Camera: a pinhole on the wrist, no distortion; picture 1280 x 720 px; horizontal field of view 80.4 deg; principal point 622.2 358.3 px. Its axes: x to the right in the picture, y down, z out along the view. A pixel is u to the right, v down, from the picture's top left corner.
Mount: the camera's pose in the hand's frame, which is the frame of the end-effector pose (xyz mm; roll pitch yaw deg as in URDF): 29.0 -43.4 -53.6 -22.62 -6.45 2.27
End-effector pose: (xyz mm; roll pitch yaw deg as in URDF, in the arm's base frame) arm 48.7 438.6 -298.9 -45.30 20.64 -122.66
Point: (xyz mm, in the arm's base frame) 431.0 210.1 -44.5
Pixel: 539.3 320.8
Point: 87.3 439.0 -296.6
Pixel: 329.7 636.2
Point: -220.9 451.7 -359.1
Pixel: behind the camera
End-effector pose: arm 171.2 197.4 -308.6 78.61 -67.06 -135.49
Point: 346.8 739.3 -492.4
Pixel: 160.6 630.8
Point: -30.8 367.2 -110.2
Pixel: 1140.1 149.9
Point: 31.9 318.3 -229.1
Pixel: 886.6 125.5
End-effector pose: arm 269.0 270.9 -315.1 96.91 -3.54 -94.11
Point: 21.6 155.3 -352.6
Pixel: 1001.7 112.0
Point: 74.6 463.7 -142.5
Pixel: 265.8 671.4
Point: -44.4 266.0 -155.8
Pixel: 727.1 521.7
